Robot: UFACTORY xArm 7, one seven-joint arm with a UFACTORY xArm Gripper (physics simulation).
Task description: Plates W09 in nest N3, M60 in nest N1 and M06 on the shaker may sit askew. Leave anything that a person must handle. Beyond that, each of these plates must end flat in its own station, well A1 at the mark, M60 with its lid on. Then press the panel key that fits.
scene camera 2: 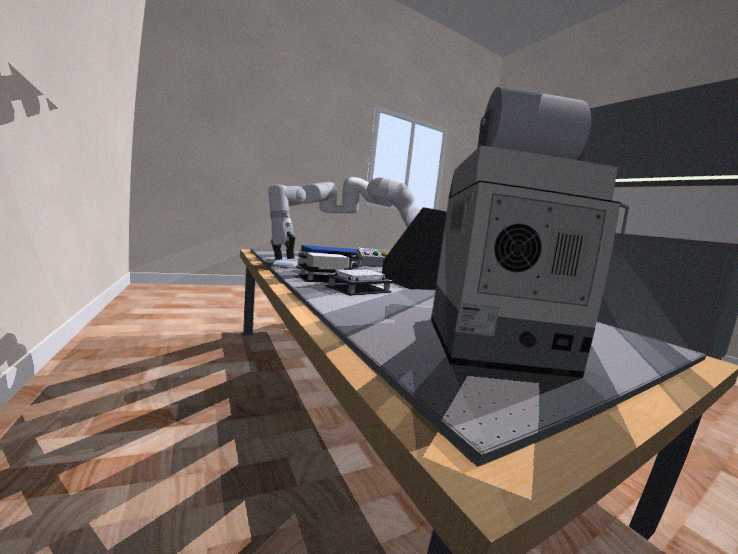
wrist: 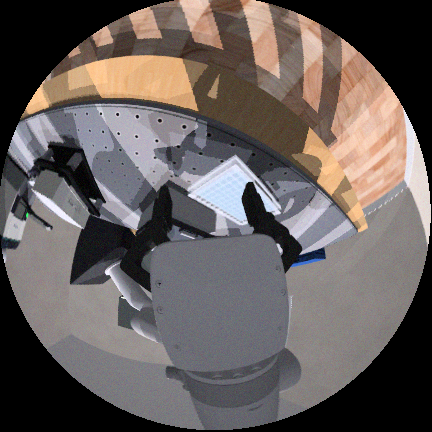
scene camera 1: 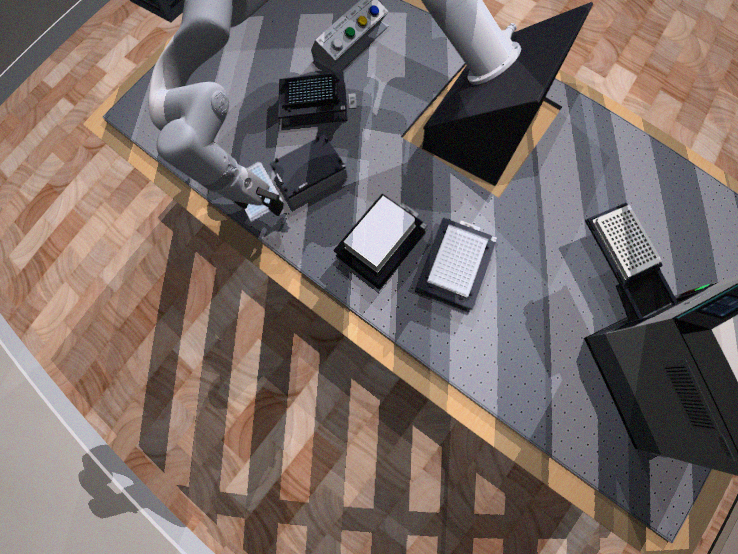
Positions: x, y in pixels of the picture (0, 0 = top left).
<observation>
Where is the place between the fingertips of my gripper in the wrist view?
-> At 207, 191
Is my gripper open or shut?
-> Open.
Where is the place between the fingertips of my gripper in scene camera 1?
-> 263, 206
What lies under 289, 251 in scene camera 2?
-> My gripper.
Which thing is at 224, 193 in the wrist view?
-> A pale blue well plate.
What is my gripper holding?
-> Nothing.
</observation>
